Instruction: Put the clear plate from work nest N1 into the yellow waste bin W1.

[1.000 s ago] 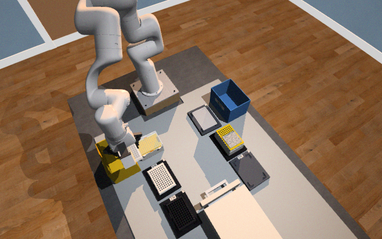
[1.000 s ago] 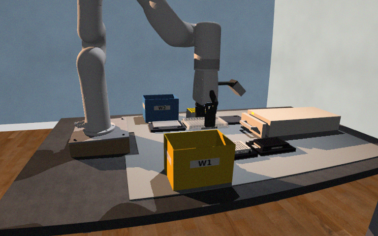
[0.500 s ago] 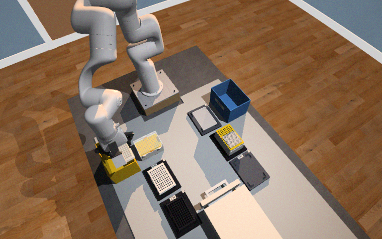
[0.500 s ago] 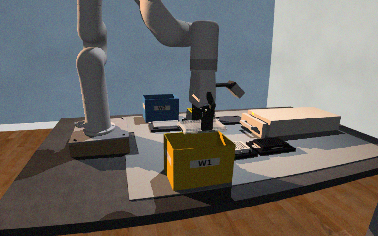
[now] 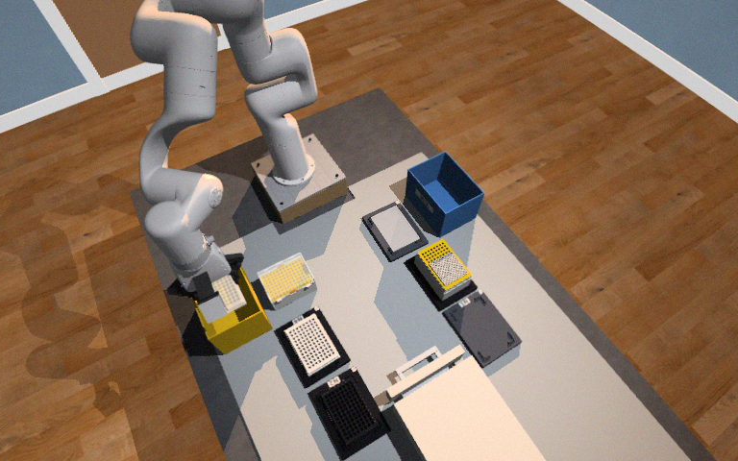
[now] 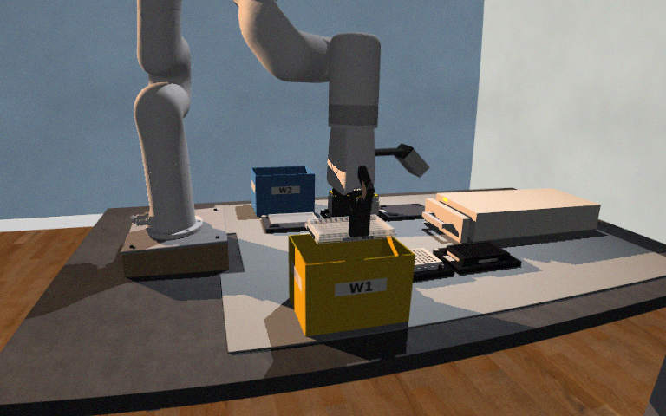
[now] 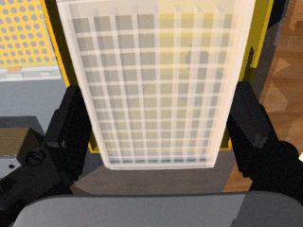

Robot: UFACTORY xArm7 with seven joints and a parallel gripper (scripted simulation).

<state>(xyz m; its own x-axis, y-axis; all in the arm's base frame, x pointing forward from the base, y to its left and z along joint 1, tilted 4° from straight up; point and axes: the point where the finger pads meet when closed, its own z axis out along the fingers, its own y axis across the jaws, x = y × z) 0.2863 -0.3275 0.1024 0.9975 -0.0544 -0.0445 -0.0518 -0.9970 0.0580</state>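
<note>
The clear plate is 10 mm below my hand. The rest, counted from my hand: black plate: 360 mm ahead, 140 mm below, 110 mm to the left; yellow bin W1: 120 mm below; white plate: 180 mm ahead, 140 mm below, 120 mm to the left.
</note>
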